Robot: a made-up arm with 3 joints. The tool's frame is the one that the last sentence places.
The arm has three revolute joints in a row. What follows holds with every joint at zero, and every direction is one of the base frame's.
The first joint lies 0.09 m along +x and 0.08 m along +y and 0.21 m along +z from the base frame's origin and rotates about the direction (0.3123, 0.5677, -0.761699).
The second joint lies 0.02 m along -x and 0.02 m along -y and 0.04 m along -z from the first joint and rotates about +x.
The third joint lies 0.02 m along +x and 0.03 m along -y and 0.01 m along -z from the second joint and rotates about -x.
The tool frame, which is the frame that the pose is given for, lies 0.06 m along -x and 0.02 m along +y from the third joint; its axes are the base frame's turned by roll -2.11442, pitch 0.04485 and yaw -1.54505 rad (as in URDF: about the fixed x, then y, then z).
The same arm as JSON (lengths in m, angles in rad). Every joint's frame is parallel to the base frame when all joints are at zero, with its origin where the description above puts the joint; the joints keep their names.
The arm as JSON. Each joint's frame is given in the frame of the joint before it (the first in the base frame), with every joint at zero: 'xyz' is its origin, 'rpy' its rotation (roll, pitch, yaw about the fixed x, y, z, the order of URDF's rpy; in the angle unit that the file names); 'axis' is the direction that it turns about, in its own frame. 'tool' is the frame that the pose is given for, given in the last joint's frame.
{
  "units": {
    "length": "m",
    "angle": "rad"
  },
  "joints": [
    {
      "name": "joint 1",
      "type": "revolute",
      "origin": {
        "xyz": [
          0.09,
          0.08,
          0.21
        ],
        "rpy": [
          0.0,
          0.0,
          0.0
        ]
      },
      "axis": [
        0.3123,
        0.5677,
        -0.761699
      ]
    },
    {
      "name": "joint 2",
      "type": "revolute",
      "origin": {
        "xyz": [
          -0.02,
          -0.02,
          -0.04
        ],
        "rpy": [
          0.0,
          0.0,
          0.0
        ]
      },
      "axis": [
        1.0,
        0.0,
        0.0
      ]
    },
    {
      "name": "joint 3",
      "type": "revolute",
      "origin": {
        "xyz": [
          0.02,
          -0.03,
          -0.01
        ],
        "rpy": [
          0.0,
          0.0,
          0.0
        ]
      },
      "axis": [
        -1.0,
        0.0,
        0.0
      ]
    }
  ],
  "tool": {
    "origin": {
      "xyz": [
        -0.06,
        0.02,
        0.0
      ],
      "rpy": [
        -2.1144,
        0.0449,
        -1.5451
      ]
    }
  }
}

